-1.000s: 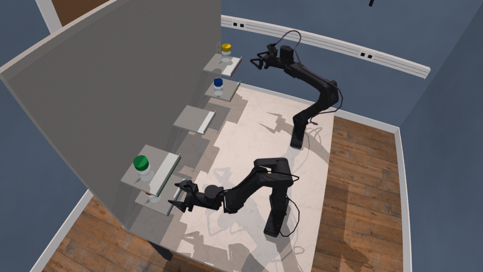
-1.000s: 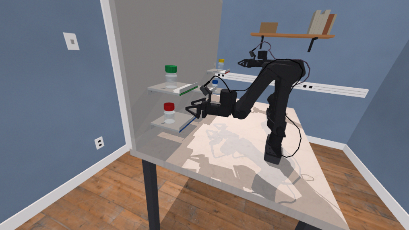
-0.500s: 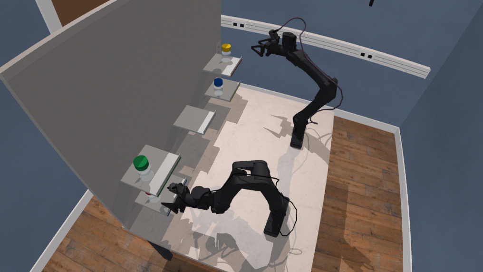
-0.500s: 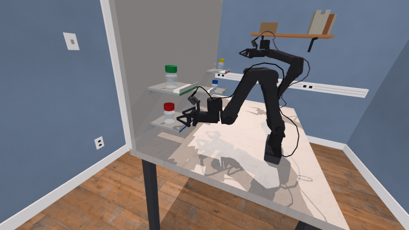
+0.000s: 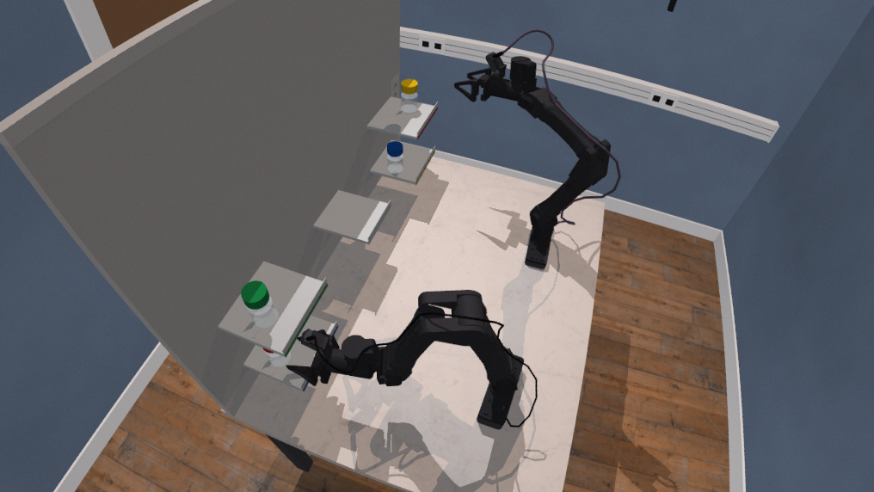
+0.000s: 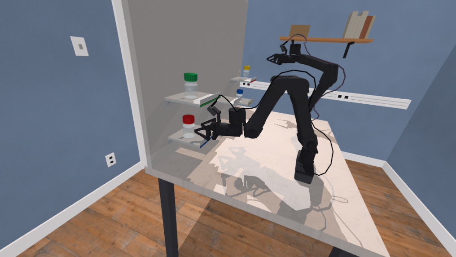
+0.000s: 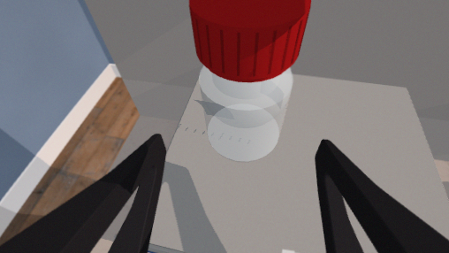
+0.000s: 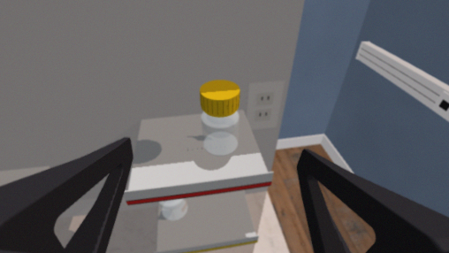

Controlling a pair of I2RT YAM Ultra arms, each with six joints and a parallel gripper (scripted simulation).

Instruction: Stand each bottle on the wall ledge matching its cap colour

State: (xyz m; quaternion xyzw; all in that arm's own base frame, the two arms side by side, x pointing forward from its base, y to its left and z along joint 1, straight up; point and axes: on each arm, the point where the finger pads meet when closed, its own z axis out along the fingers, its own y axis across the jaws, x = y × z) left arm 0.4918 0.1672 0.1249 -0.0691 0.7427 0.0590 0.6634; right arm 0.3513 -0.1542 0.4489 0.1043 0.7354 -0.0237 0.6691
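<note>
Right now the red-capped bottle is 60 mm ahead of my left hand, 10 mm to the left of it and 10 mm below it. From my left hand the other things lie so: blue-capped bottle 60 mm ahead, 780 mm to the right, 10 mm below; green-capped bottle 40 mm ahead, 180 mm above; grey wall panel 150 mm ahead, 430 mm to the right, 280 mm above.
My right gripper is now 190 mm short of the yellow-capped bottle, 120 mm above it and 30 mm to the left of it. Round my right hand: blue-capped bottle (310 mm below, 200 mm ahead, 70 mm to the left); then green-capped bottle (850 mm to the left, 180 mm ahead, 120 mm below); then grey wall panel (420 mm to the left, 290 mm ahead, 20 mm below).
</note>
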